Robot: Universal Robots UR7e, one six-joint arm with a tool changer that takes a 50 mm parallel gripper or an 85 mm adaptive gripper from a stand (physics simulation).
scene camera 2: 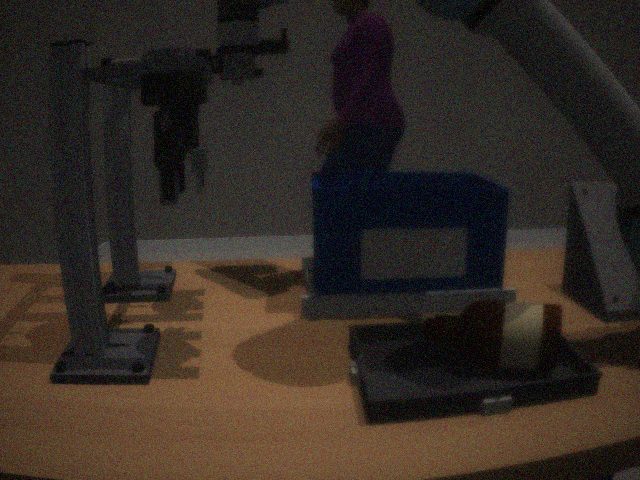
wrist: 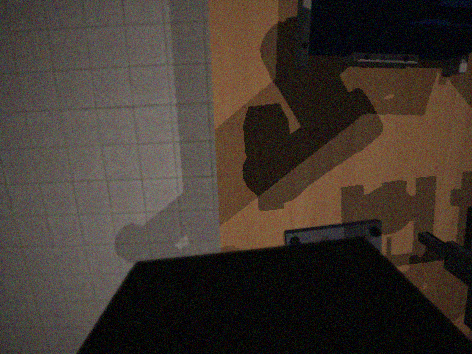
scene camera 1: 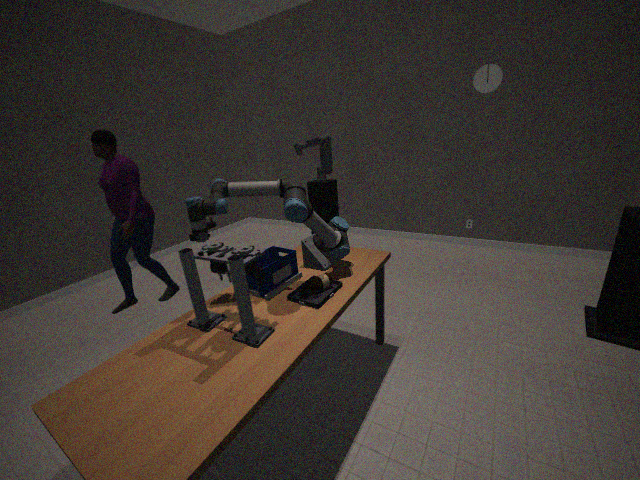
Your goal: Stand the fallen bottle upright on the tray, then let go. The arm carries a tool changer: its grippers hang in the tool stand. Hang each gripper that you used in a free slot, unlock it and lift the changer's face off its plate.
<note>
In view: a tool stand (scene camera 2: 95, 354).
The tool stand is seen too in scene camera 1 (scene camera 1: 253, 334).
</note>
